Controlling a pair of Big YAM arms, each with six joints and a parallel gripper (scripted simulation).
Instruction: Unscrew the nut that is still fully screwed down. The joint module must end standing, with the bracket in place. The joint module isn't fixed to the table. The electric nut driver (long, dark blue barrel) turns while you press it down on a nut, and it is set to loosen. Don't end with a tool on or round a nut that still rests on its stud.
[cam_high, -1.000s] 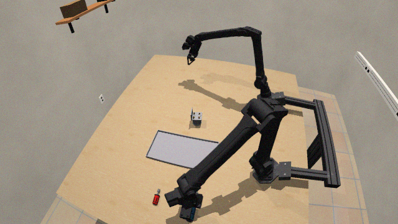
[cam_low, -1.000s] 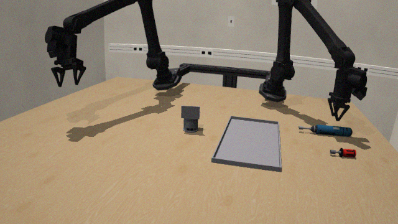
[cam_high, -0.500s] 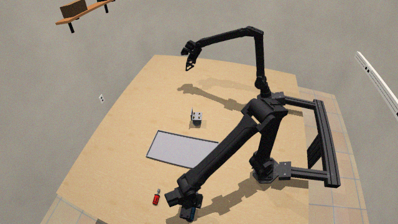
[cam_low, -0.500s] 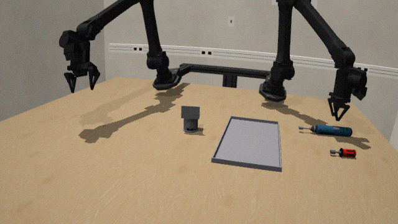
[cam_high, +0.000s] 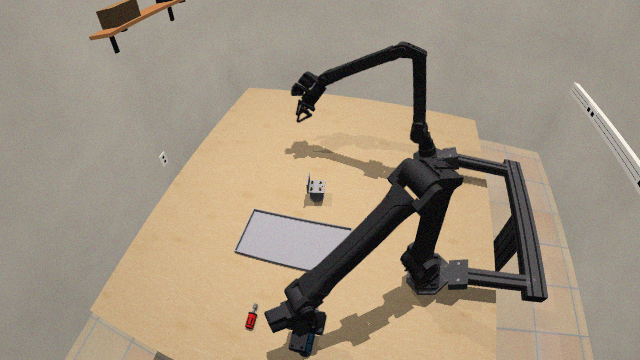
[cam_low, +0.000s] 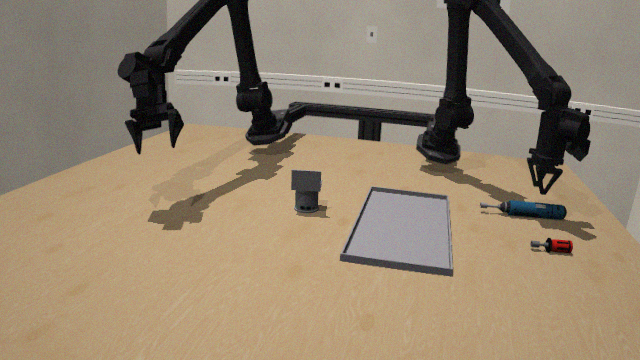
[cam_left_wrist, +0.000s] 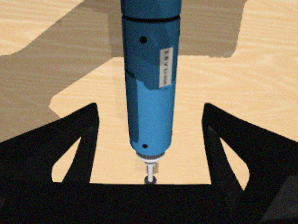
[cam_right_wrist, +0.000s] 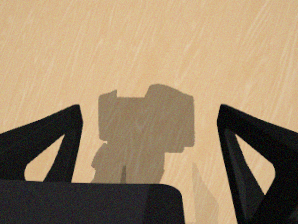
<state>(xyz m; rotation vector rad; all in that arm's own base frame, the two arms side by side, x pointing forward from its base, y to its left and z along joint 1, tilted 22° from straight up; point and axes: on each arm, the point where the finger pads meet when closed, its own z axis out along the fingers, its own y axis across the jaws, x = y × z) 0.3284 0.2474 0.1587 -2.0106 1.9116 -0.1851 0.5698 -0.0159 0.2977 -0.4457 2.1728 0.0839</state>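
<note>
My right hand is 160 mm past the grey bracket, 320 mm to the right of it and 100 mm above it. The rest, counted from my right hand: shallow grey tray: 130 mm behind, 570 mm to the left, 170 mm below; small red-handled screwdriver: 70 mm behind, 910 mm to the left, 160 mm below.
</note>
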